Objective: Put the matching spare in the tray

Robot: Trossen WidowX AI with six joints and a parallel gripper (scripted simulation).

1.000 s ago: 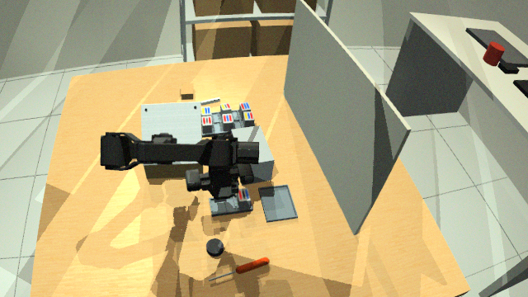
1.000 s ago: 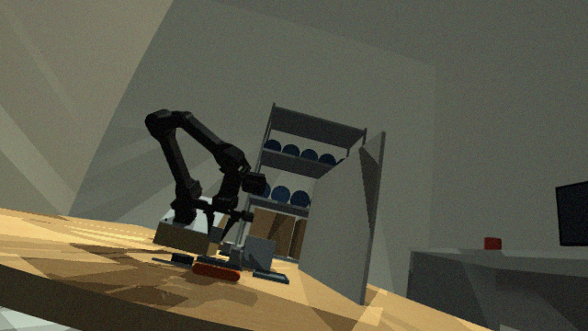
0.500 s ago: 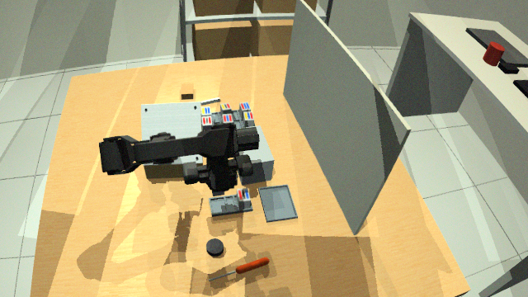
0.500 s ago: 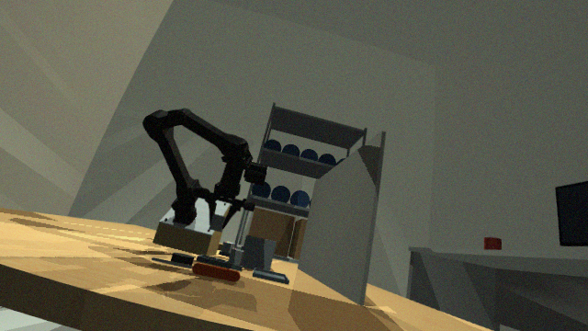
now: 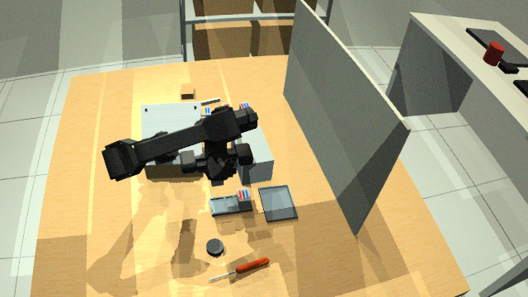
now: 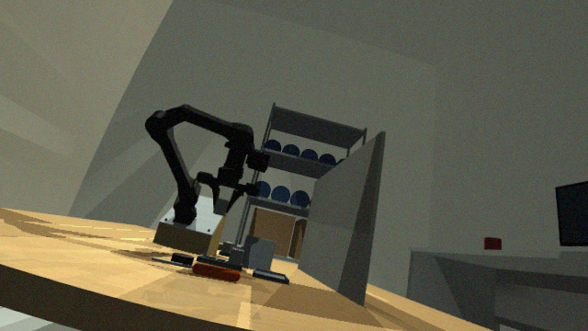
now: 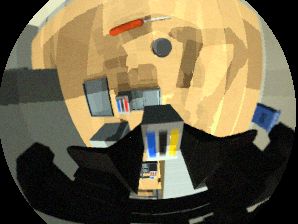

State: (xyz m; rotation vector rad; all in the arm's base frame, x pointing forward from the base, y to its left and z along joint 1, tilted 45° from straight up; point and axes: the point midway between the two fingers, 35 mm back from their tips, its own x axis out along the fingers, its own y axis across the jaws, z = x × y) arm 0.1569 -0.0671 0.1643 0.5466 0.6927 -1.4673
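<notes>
My gripper tip is 190 mm short of the dark grey tray and 140 mm above it. Also, from my gripper tip: dark plate 140 mm below, 40 mm ahead; then red-and-blue spare 110 mm below, 80 mm ahead, 10 mm to the left; then spare part 20 mm above.
</notes>
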